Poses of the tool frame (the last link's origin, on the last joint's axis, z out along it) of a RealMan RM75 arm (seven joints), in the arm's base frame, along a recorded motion.
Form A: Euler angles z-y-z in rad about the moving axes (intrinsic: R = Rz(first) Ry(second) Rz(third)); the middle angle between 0 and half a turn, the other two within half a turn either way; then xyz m.
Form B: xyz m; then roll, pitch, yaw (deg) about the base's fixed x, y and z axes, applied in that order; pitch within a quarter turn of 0, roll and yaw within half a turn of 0. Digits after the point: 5 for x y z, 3 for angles.
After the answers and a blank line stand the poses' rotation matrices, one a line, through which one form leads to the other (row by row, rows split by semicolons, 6 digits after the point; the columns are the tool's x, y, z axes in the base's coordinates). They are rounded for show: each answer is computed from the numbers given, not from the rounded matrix.
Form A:
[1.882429 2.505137 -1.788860 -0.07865 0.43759 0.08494]
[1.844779 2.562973 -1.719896 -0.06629 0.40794 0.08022]
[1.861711 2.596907 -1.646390 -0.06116 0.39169 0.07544]
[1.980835 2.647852 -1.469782 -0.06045 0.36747 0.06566]
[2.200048 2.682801 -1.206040 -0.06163 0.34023 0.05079]
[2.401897 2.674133 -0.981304 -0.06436 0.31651 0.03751]
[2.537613 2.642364 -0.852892 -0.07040 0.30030 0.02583]
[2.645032 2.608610 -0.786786 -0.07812 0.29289 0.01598]
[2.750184 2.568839 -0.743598 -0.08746 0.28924 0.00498]
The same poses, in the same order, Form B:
[-0.07865 0.43759 0.08494 -144.188 -7.388 27.959]
[-0.06629 0.40794 0.08022 -147.140 -4.660 22.866]
[-0.06116 0.39169 0.07544 -148.864 -2.243 20.375]
[-0.06045 0.36747 0.06566 -151.833 2.739 18.393]
[-0.06163 0.34023 0.05079 -155.229 9.090 17.155]
[-0.06436 0.31651 0.03751 -157.238 14.508 16.779]
[-0.07040 0.30030 0.02583 -157.671 18.356 17.914]
[-0.07812 0.29289 0.01598 -157.329 21.026 20.890]
[-0.08746 0.28924 0.00498 -156.417 23.509 25.153]

0.875948 0.446660 -0.182235; 0.464954 -0.681012 0.565722; 0.128581 -0.580274 -0.804207
0.918370 0.367018 -0.147965; 0.387294 -0.756856 0.526471; 0.081236 -0.540801 -0.837218
0.936719 0.316970 -0.148620; 0.347888 -0.795351 0.496378; 0.039132 -0.516670 -0.855290
0.947829 0.256760 -0.188927; 0.315175 -0.843656 0.434637; -0.047792 -0.471507 -0.880566
0.943514 0.204564 -0.260644; 0.291246 -0.887120 0.358042; -0.157980 -0.413729 -0.896588
0.926897 0.173392 -0.332861; 0.279468 -0.910843 0.303746; -0.250517 -0.374566 -0.892716
0.903101 0.170688 -0.394049; 0.291945 -0.916975 0.271892; -0.314924 -0.360587 -0.877952
0.872066 0.199815 -0.446739; 0.332829 -0.911389 0.242063; -0.358785 -0.359782 -0.861295
0.830040 0.245092 -0.500962; 0.389765 -0.897407 0.206748; -0.398894 -0.366867 -0.840412

